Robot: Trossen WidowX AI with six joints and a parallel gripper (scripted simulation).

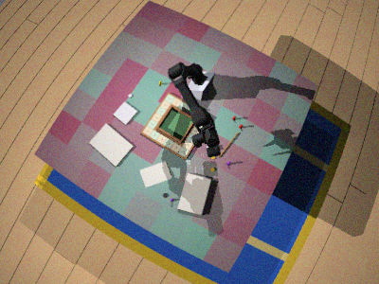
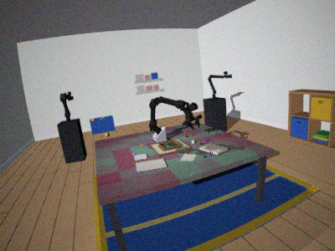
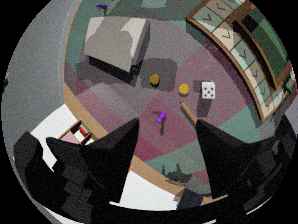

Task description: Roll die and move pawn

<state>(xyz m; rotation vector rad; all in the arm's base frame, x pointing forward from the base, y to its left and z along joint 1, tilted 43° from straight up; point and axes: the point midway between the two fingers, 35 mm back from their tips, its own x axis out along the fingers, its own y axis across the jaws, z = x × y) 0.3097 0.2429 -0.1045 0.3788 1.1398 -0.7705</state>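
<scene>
The white die is 130 mm below my gripper tip, 40 mm behind it and 20 mm to the right of it. Round my gripper tip: green dice tray (250 mm to the right, 130 mm below, 50 mm behind); green pawn (230 mm to the right, 160 mm behind, 110 mm below); wooden stick (130 mm below, 110 mm behind, 50 mm to the left).
</scene>
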